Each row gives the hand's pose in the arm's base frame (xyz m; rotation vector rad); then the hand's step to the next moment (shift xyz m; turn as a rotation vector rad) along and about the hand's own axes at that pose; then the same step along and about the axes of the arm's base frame.
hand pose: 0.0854 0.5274 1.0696 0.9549 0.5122 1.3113
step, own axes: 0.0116 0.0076 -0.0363 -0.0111 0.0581 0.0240
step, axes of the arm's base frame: -0.0303 0.0216 -0.0112 -0.0169 -0.0193 0.0585
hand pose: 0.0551 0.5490 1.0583 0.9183 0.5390 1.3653
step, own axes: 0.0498 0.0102 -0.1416 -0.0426 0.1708 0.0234
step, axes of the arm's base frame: -0.1099 0.0816 -0.0624 -0.0888 -0.0550 0.1436
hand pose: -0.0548 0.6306 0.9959 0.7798 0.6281 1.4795
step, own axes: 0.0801 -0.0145 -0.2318 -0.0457 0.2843 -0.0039
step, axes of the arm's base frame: -0.1709 0.0975 -0.1471 -0.1809 -0.0634 0.2149
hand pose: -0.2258 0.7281 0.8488 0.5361 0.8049 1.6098
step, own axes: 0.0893 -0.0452 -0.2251 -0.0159 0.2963 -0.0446
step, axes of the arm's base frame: -0.1515 0.0436 -0.1893 -0.2242 -0.0434 0.1946
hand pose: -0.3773 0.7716 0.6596 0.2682 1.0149 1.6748
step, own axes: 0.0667 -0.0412 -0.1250 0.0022 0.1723 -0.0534
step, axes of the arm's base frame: -0.0756 -0.0007 -0.1267 -0.1520 -0.0285 0.0930
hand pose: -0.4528 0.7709 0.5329 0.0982 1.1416 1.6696
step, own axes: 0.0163 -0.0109 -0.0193 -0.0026 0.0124 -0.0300
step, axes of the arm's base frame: -0.0103 0.0005 -0.0255 -0.0245 -0.0206 -0.0062
